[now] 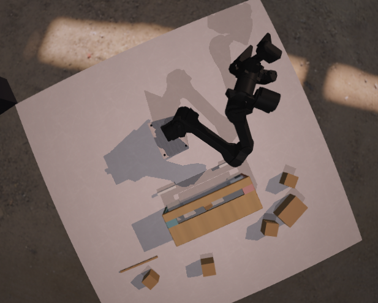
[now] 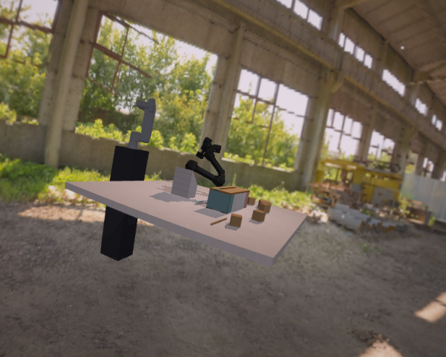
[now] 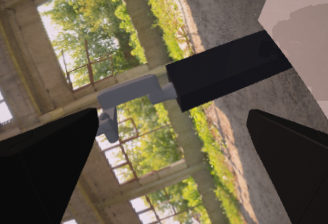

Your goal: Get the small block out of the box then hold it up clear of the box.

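Right now the brown block is 430 mm ahead of my gripper tip, 400 mm to the right of it and 270 mm below it. Round my gripper tip: thin stick: 820 mm to the right, 540 mm ahead, 350 mm below; then box: 420 mm ahead, 390 mm to the right, 290 mm below.
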